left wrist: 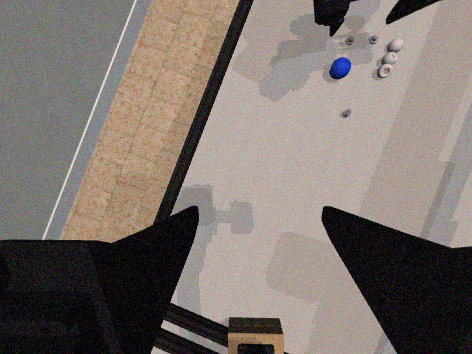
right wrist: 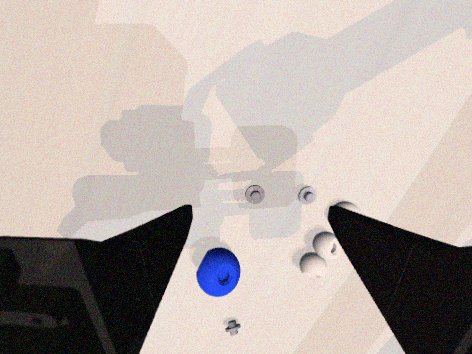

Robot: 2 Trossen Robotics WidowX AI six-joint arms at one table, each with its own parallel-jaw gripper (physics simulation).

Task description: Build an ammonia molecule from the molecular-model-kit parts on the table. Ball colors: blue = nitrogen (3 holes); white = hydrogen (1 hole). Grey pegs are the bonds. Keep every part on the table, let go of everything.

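The blue ball (left wrist: 340, 68) (right wrist: 218, 272) sits on the table, one hole showing in the right wrist view. Three white balls lie in a row beside it: one end ball (left wrist: 395, 45) (right wrist: 346, 205), partly hidden by a fingertip in the right wrist view, a middle one (left wrist: 389, 58) (right wrist: 325, 244) and another (left wrist: 385, 70) (right wrist: 313, 264). Two grey pegs stand upright, one (left wrist: 350, 40) (right wrist: 255, 194) and another (left wrist: 373, 39) (right wrist: 307, 194). A third peg (left wrist: 346, 113) (right wrist: 232, 327) lies apart, past the blue ball. My right gripper (right wrist: 259, 211) is open and empty above the parts. My left gripper (left wrist: 259, 212) is open and empty, far from them.
A black rail (left wrist: 207, 102) runs along the table (left wrist: 280, 165) edge in the left wrist view, with tan tiles (left wrist: 150, 115) beyond it. A wooden-coloured block (left wrist: 255, 327) shows at the bottom of that view. Arm shadows fall across the table near the pegs.
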